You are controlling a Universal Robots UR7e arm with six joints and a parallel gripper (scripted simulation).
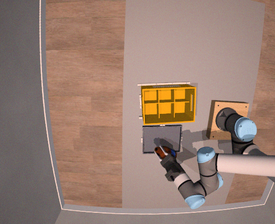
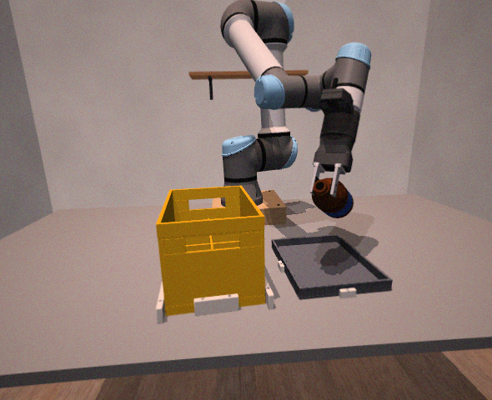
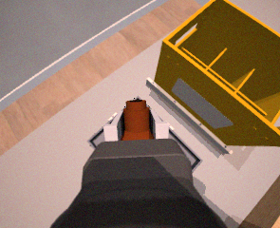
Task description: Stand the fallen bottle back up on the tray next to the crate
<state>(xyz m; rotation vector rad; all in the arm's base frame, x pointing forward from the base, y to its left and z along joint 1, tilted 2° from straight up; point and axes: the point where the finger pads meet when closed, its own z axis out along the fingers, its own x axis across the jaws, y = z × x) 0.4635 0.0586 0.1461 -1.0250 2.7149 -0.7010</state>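
Now: the brown bottle 3 cm behind my hand, 3 cm to the left of it and 3 cm below it. Round my hand: yellow crate: 8 cm behind, 23 cm to the right, 12 cm below; dark grey tray: 4 cm behind, 3 cm to the left, 19 cm below.
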